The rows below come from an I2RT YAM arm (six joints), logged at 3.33 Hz.
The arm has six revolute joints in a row. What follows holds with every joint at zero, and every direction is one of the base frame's. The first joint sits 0.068 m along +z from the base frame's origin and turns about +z. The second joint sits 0.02 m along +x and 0.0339 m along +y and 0.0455 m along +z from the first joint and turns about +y. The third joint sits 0.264 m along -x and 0.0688 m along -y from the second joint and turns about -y. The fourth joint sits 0.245 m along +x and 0.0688 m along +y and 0.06 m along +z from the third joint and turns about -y. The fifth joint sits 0.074 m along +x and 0.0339 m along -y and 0.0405 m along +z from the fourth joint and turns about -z. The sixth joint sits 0.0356 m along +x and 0.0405 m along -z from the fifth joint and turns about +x. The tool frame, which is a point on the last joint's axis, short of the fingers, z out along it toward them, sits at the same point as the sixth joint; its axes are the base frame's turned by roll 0, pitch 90 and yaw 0 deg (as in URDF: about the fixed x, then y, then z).
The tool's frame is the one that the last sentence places.
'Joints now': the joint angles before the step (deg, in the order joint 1, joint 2, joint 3, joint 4, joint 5, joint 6). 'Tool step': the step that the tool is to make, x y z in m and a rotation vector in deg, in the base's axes. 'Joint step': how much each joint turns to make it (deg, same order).
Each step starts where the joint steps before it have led.
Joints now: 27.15 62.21 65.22 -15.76 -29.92 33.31
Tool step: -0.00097 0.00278 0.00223 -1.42 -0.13 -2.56
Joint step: 1.21 0.25 1.04 -1.57 3.97 -0.48
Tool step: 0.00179 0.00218 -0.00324 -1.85 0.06 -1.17
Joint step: 0.52 0.58 0.18 -1.06 2.03 -1.25
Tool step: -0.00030 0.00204 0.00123 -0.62 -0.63 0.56
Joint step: 0.47 0.28 0.49 -0.33 0.13 -0.92
